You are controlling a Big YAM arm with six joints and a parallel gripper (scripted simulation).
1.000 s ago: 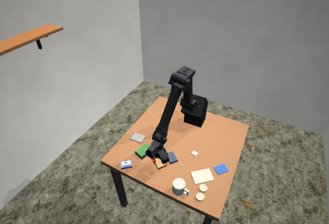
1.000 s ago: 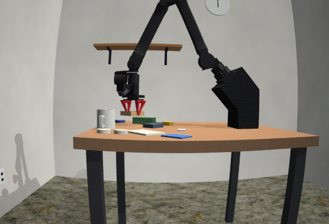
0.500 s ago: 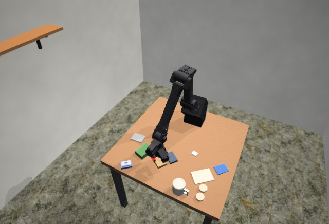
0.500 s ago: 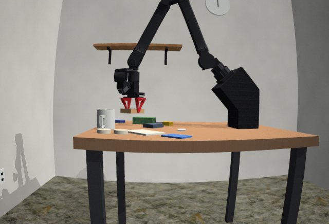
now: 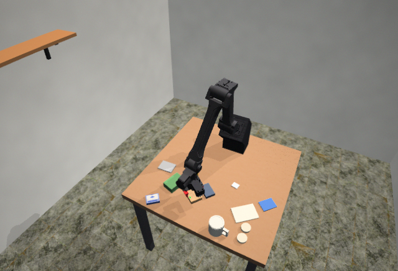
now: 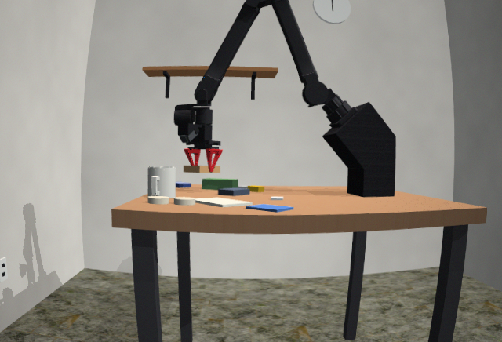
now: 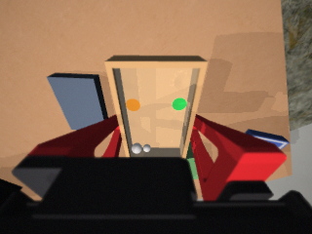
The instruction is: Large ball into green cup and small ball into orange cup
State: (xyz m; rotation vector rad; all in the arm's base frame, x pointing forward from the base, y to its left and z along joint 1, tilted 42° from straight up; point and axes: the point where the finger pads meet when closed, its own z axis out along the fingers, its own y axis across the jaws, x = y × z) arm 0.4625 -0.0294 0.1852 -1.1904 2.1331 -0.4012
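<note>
Now: the dark blue block 11 cm behind my hand, 4 cm to the left of it and 7 cm below it. The rest, counted from my hand: yellow block 18 cm behind, 10 cm to the right, 7 cm below; wooden puzzle 1 cm below; green block 4 cm behind, 16 cm to the right, 6 cm below.
</note>
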